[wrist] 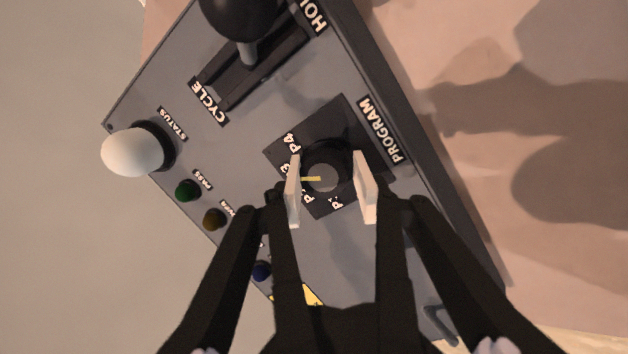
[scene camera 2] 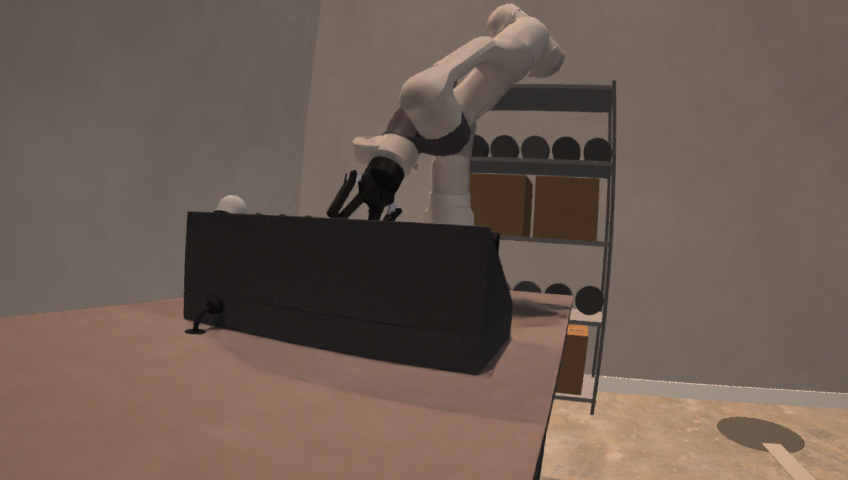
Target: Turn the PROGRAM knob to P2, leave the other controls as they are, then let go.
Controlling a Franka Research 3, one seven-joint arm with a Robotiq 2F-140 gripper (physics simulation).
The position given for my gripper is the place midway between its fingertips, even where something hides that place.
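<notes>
Wrist view: my gripper (wrist: pixel 326 166) and a black console (wrist: pixel 214 136) are visible. Scene camera 2: the console (scene camera 2: pixel 433 295) is visible here as well.
</notes>
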